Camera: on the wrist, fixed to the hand. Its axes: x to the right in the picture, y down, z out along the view.
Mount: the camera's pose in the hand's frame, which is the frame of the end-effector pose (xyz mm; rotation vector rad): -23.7 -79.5 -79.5 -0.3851 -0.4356 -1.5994
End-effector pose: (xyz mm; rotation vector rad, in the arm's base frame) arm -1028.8 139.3 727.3 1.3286 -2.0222 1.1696
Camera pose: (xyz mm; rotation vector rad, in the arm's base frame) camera -953.4 204.2 784.8 2.2350 -0.6572 -0.2465
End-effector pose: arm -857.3 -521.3 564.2 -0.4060 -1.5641 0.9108
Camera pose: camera -758.1 -562.7 604.9 0.8050 -1.8052 -0.5913
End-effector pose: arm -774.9 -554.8 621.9 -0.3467 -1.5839 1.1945
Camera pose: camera -670.4 -567.6 668.0 0.8964 -1.7233 -0.3125
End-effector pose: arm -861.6 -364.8 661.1 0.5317 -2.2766 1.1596
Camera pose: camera -777.0 -340.8 735.1 1.9764 -1.3992 -0.2181
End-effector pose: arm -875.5 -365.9 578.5 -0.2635 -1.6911 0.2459
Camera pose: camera -796.2 -448.0 591.6 0.9357 -1.8619 -1.2785
